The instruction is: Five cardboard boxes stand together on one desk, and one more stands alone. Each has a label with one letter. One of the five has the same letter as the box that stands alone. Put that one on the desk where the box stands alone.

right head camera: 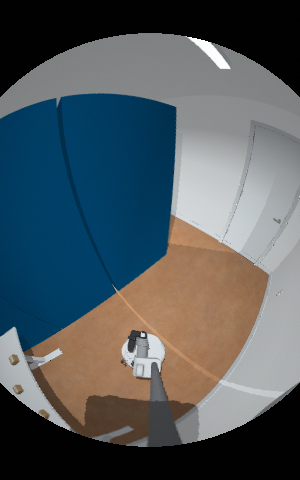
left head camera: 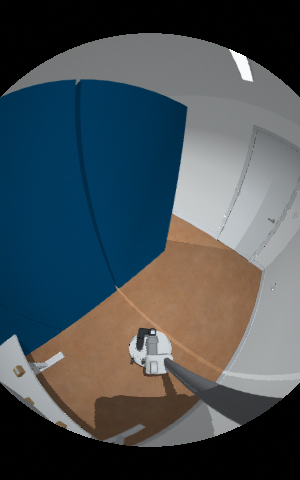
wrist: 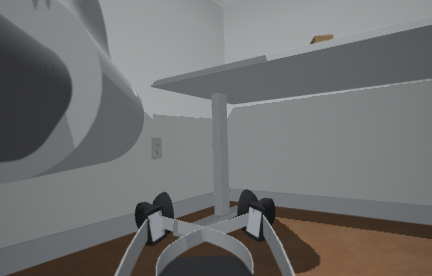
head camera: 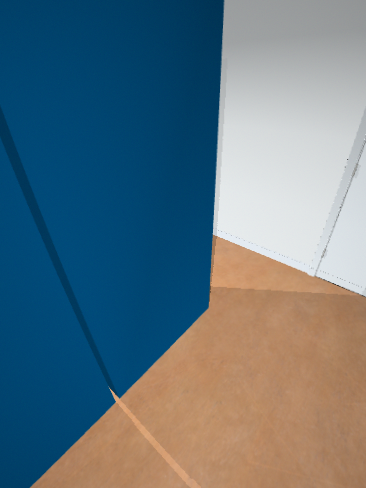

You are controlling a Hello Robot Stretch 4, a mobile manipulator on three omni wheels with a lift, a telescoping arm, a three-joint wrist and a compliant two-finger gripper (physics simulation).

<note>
In view: the gripper [wrist: 205, 207] and a grey wall [head camera: 284, 135].
The grey wall shows as well in the right head camera view [right head camera: 211, 137], in the left head camera view [left head camera: 217, 132] and in the wrist view [wrist: 145, 48].
</note>
